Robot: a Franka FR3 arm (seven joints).
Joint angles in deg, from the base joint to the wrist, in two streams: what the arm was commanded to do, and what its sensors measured. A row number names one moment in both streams.
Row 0, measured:
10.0, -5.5, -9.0, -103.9, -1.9, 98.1, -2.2
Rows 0 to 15, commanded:
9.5, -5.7, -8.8, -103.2, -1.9, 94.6, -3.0
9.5, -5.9, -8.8, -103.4, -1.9, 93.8, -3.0
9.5, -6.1, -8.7, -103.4, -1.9, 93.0, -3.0
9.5, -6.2, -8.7, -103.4, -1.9, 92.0, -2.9
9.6, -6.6, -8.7, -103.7, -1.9, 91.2, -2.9
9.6, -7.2, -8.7, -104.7, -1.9, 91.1, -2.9
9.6, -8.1, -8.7, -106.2, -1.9, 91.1, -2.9
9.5, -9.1, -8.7, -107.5, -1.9, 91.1, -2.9
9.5, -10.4, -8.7, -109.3, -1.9, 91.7, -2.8
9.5, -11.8, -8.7, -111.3, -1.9, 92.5, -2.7
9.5, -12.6, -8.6, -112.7, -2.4, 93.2, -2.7
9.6, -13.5, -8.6, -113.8, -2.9, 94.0, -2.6
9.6, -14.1, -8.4, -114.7, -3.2, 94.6, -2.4
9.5, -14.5, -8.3, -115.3, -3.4, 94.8, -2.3
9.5, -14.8, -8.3, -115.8, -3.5, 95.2, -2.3
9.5, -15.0, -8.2, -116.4, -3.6, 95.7, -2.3
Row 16, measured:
10.0, -12.0, -8.9, -112.2, -2.6, 92.9, -2.2
